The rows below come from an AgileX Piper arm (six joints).
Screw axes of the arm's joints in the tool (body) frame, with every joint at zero. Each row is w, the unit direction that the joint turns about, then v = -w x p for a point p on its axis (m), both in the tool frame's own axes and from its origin. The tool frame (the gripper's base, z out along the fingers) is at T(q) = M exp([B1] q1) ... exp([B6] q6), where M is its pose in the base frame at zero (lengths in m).
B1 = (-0.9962, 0, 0.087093, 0, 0.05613, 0)
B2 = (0, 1, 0, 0.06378, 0, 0.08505)
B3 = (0, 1, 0, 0.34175, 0, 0.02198)
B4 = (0, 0, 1, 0, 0, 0)
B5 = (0, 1, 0, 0.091, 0, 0)
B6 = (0, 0, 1, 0, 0, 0)
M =
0.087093 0 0.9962 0.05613
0 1 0 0
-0.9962 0 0.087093 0.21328
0 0 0 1
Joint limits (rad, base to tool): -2.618..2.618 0..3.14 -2.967..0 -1.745..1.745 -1.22..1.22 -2.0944..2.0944
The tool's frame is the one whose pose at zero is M.
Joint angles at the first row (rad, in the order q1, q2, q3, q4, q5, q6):
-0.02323, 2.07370, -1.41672, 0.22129, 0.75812, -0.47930
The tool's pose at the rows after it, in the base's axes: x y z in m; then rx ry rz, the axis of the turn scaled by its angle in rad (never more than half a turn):
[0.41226, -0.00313, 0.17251, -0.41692, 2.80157, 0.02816]
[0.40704, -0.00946, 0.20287, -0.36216, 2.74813, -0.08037]
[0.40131, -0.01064, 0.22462, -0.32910, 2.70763, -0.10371]
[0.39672, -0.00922, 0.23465, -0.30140, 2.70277, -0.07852]
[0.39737, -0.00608, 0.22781, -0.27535, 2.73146, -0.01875]
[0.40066, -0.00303, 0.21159, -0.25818, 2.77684, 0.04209]
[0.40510, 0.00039, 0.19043, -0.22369, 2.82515, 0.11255]
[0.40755, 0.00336, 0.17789, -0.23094, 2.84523, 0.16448]
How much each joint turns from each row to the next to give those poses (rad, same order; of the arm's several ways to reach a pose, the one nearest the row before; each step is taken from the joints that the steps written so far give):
-0.00001, -0.06196, 0.00001, -0.11866, 0.00580, 0.09715
0.00000, -0.07486, 0.00000, -0.10263, 0.00089, 0.09685
0.00002, -0.05454, 0.00001, -0.02076, 0.00897, 0.03194
-0.00002, -0.02708, -0.00003, 0.02077, 0.02087, 0.00801
0.00002, 0.01609, 0.00001, 0.04780, 0.01427, -0.00490
-0.00001, 0.04040, 0.00002, 0.04686, 0.00906, -0.01112
-0.00001, 0.05350, -0.00002, 0.05349, 0.00001, -0.00543
0.00002, 0.03215, -0.00002, 0.04650, -0.00196, -0.03337

